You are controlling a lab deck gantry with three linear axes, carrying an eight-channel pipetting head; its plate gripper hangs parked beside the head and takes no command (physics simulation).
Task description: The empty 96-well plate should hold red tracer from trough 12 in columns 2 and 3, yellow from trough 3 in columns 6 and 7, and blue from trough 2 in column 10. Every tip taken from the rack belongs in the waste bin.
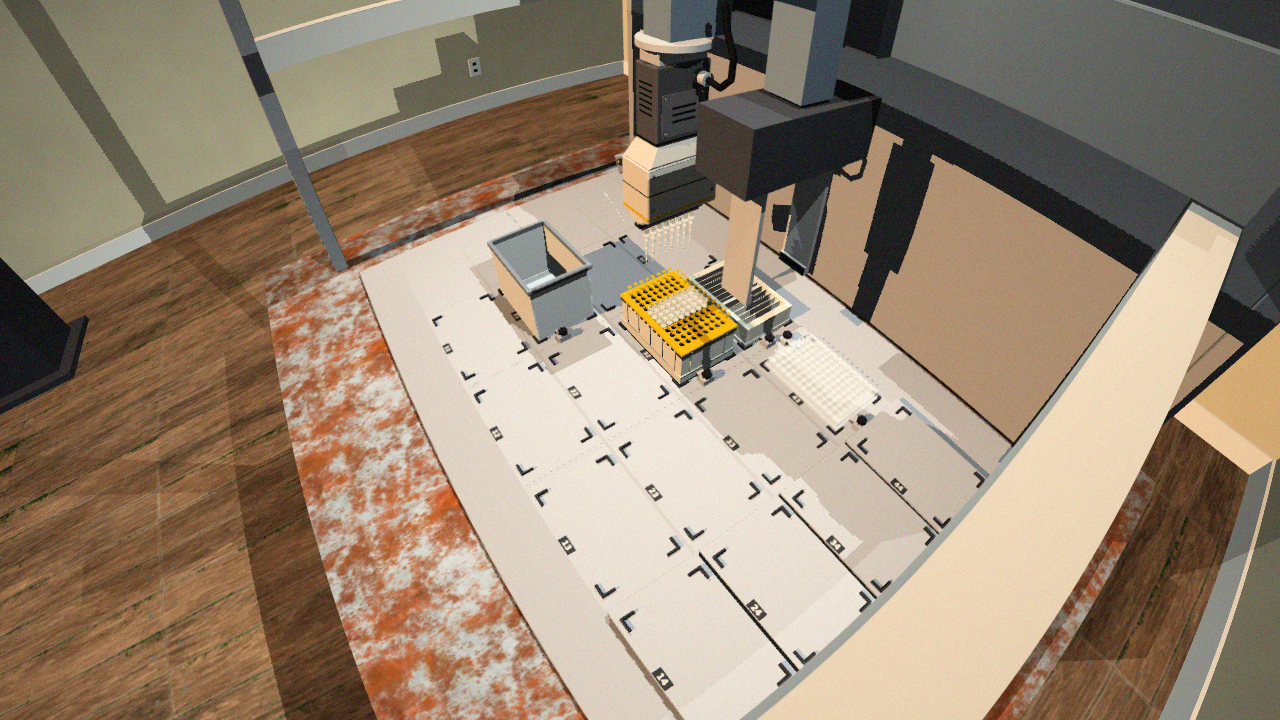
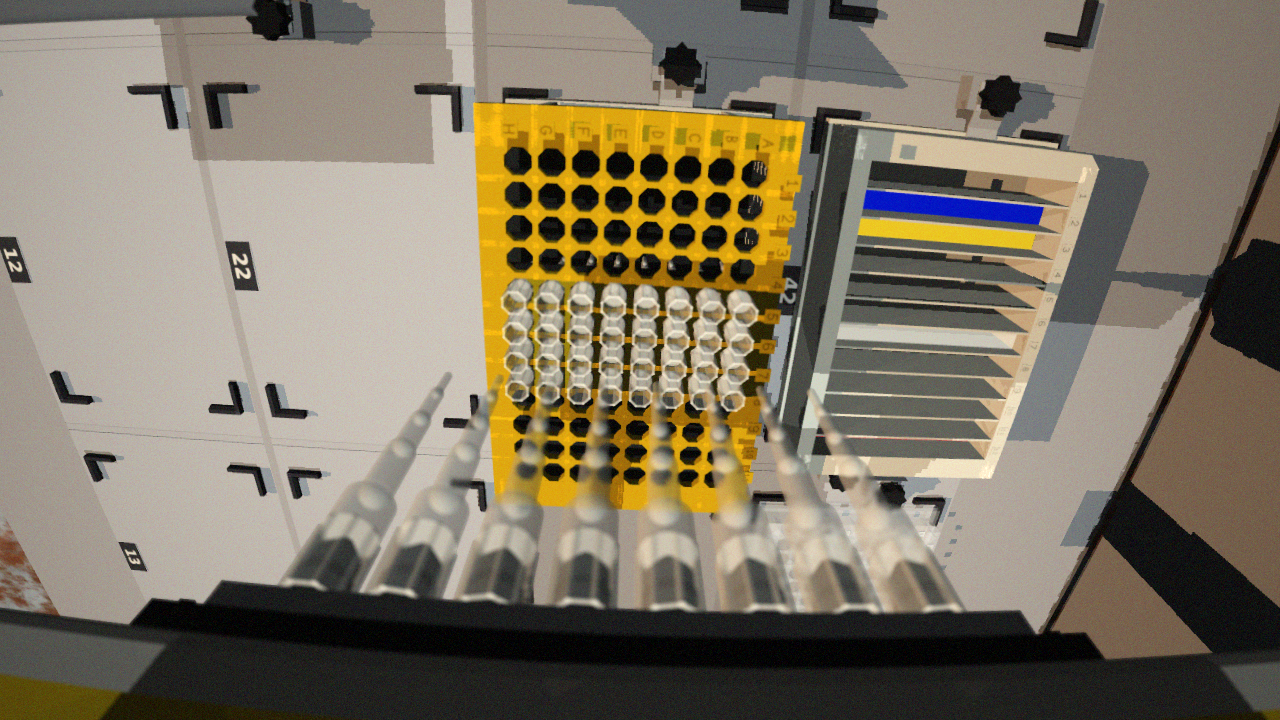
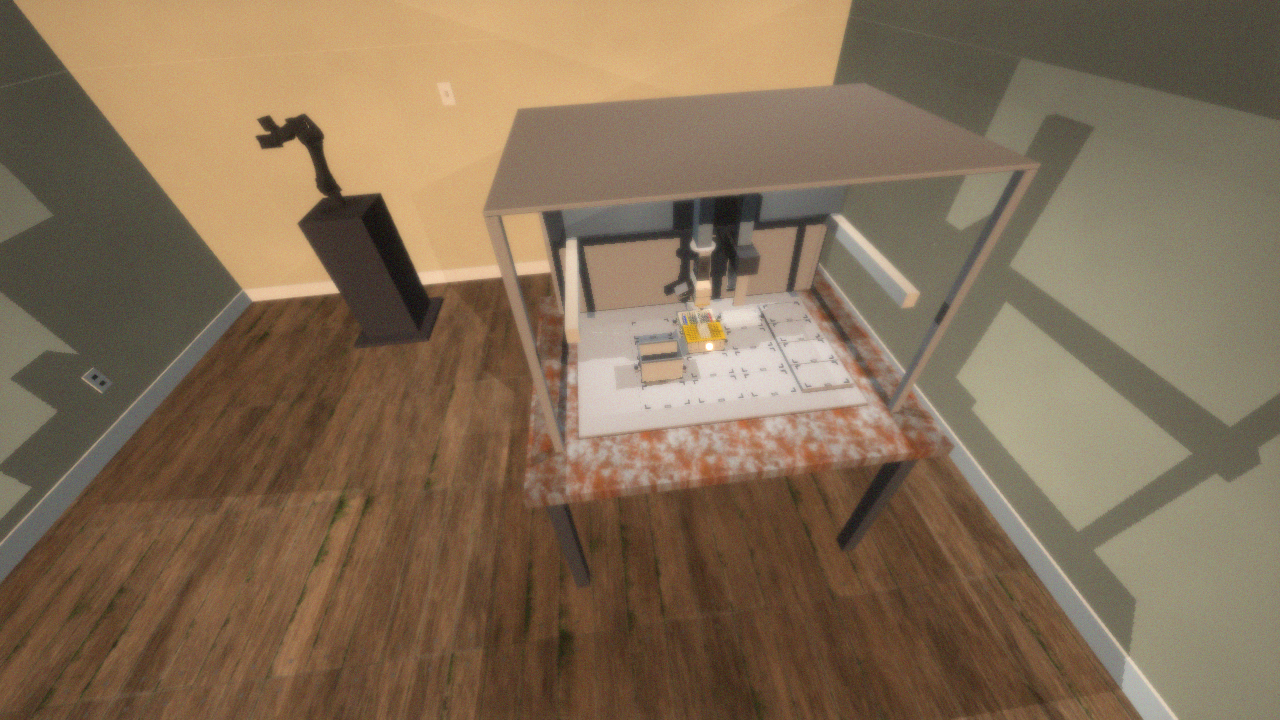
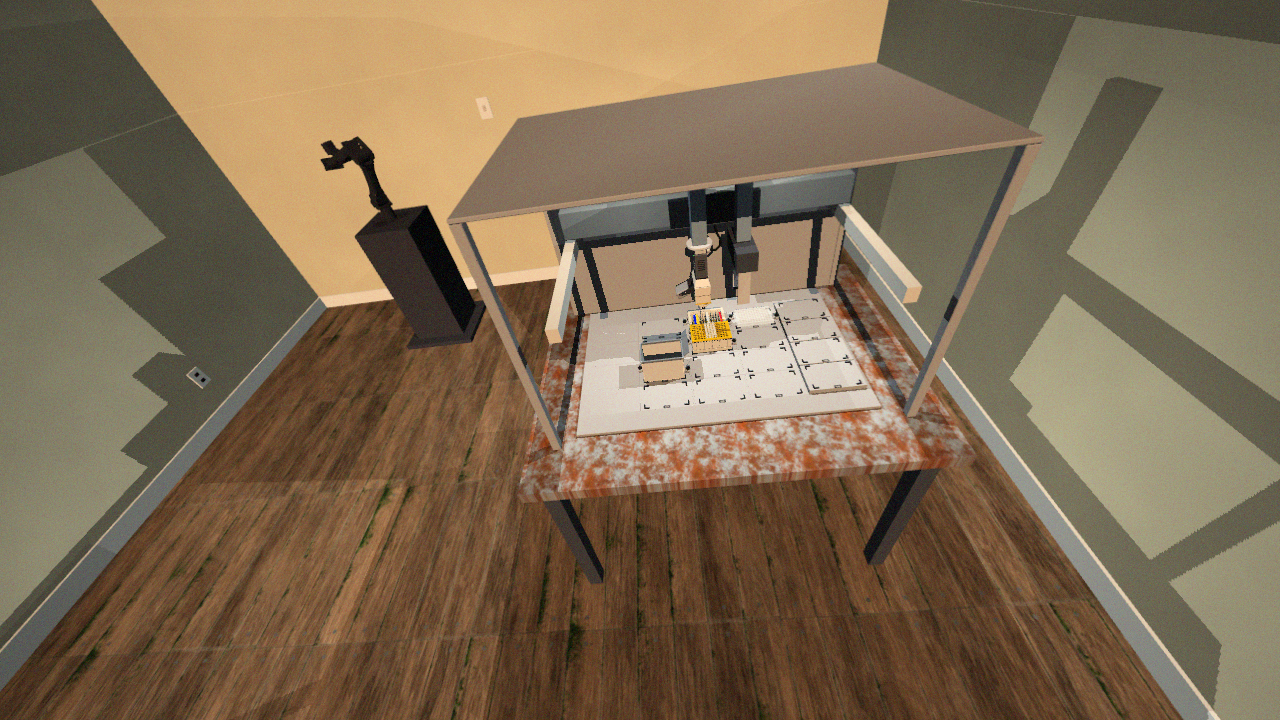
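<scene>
The pipetting head [image 1: 666, 183] carries a row of long clear tips [image 1: 669, 234] [image 2: 666, 501], raised above the deck behind the yellow tip rack [image 1: 631, 300] [image 2: 496, 268]. The rack holds tips in columns 5 to 8; columns 1 to 4 are bare. The trough block [image 1: 778, 313] [image 2: 1042, 156] shows blue [image 2: 953, 206] in 2 and yellow [image 2: 944, 233] in 3; a thin reddish line shows near 12. The 96-well plate [image 1: 823, 376] [image 4: 753, 316] looks white, without visible colour. The waste bin [image 1: 563, 304] [image 4: 664, 368] has pale material inside. The parked plate gripper [image 1: 767, 279] has its fingers apart, empty.
Black clamp knobs [image 2: 681, 64] [image 2: 999, 94] stand beside the rack and trough block. Black corner brackets mark the deck positions. A cream side rail [image 4: 881, 250] runs along the right of the enclosure. A dark arm on a pedestal [image 4: 416, 277] stands apart, left of the table.
</scene>
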